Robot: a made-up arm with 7 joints. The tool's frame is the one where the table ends. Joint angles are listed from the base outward.
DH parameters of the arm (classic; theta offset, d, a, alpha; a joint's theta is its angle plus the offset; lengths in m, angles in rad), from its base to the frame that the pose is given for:
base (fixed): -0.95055 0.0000 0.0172 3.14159
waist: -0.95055 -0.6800 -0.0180 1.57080
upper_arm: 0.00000 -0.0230 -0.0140 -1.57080
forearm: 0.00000 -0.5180 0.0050 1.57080
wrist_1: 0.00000 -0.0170 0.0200 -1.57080
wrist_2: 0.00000 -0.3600 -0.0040 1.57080
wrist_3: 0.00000 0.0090 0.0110 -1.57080
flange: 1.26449 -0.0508 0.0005 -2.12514
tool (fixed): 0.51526 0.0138 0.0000 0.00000
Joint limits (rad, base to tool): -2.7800..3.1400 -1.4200..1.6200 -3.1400..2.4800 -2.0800..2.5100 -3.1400..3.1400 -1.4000..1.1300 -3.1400..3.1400
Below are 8 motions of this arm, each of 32 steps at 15 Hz.
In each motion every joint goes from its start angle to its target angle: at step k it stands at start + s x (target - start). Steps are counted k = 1, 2, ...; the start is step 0. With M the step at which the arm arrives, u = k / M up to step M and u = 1 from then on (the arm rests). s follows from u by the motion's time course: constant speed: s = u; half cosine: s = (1 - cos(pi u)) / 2; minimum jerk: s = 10 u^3 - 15 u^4 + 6 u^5.
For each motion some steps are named. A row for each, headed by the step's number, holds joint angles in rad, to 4 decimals.
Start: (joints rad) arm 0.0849 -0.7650 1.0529 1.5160 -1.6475 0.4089 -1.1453
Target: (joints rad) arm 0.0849 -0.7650 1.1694 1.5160 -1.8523 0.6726 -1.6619
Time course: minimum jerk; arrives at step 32
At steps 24, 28, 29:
24: 0.0849 -0.7650 1.1573 1.5160 -1.8311 0.6453 -1.6084
28: 0.0849 -0.7650 1.1675 1.5160 -1.8490 0.6684 -1.6536
29: 0.0849 -0.7650 1.1686 1.5160 -1.8508 0.6707 -1.6582

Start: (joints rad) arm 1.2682 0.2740 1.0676 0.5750 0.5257 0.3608 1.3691
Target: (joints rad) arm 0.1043 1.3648 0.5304 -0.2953 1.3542 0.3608 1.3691
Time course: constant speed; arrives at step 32
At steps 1, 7, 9, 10, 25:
1: 1.2318 0.3081 1.0508 0.5478 0.5516 0.3608 1.3691
7: 1.0136 0.5126 0.9501 0.3846 0.7069 0.3608 1.3691
9: 0.9409 0.5808 0.9165 0.3302 0.7587 0.3608 1.3691
10: 0.9045 0.6149 0.8997 0.3030 0.7846 0.3608 1.3691
25: 0.3589 1.1262 0.6479 -0.1049 1.1730 0.3608 1.3691

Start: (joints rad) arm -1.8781 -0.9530 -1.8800 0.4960 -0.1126 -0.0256 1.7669
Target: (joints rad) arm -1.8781 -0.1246 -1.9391 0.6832 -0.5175 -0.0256 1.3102
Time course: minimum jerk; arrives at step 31
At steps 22, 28, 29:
22: -1.8781 -0.2493 -1.9302 0.6550 -0.4566 -0.0256 1.3789
28: -1.8781 -0.1311 -1.9386 0.6817 -0.5143 -0.0256 1.3138
29: -1.8781 -0.1266 -1.9390 0.6827 -0.5165 -0.0256 1.3113

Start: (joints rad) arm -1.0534 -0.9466 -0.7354 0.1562 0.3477 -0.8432 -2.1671
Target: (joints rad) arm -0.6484 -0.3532 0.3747 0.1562 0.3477 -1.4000 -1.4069
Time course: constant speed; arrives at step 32
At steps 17, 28, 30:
17: -0.8382 -0.6314 -0.1457 0.1562 0.3477 -1.1390 -1.7632
28: -0.6990 -0.4274 0.2359 0.1562 0.3477 -1.3304 -1.5019
30: -0.6737 -0.3903 0.3053 0.1562 0.3477 -1.3652 -1.4544

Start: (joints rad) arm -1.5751 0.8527 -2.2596 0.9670 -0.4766 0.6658 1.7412
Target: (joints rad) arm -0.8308 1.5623 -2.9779 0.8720 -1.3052 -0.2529 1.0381
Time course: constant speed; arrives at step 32
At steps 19, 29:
19: -1.1332 1.2740 -2.6861 0.9106 -0.9686 0.1203 1.3237
29: -0.9006 1.4958 -2.9106 0.8809 -1.2275 -0.1668 1.1040

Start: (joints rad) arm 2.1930 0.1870 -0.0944 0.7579 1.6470 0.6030 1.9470
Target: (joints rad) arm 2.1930 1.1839 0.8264 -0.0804 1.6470 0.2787 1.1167
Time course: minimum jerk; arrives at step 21
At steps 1, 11, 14, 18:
1: 2.1930 0.1880 -0.0935 0.7571 1.6470 0.6027 1.9462
11: 2.1930 0.7299 0.4070 0.3014 1.6470 0.4264 1.4948
14: 2.1930 0.9747 0.6331 0.0955 1.6470 0.3468 1.2910
18: 2.1930 1.1607 0.8050 -0.0609 1.6470 0.2862 1.1360

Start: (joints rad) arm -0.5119 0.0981 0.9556 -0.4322 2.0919 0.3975 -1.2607
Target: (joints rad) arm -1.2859 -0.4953 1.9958 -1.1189 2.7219 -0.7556 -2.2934
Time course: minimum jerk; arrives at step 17
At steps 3, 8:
3: -0.5440 0.0735 0.9987 -0.4607 2.1180 0.3497 -1.3035
8: -0.8563 -0.1660 1.4185 -0.7378 2.3722 -0.1156 -1.7202

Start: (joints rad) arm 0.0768 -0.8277 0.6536 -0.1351 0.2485 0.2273 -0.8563
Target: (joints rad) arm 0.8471 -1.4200 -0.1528 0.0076 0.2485 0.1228 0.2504
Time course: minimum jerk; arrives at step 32
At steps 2, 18, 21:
2: 0.0785 -0.8290 0.6518 -0.1348 0.2485 0.2271 -0.8538
18: 0.5513 -1.1925 0.1569 -0.0472 0.2485 0.1629 -0.1746
21: 0.6734 -1.2864 0.0291 -0.0246 0.2485 0.1464 0.0008

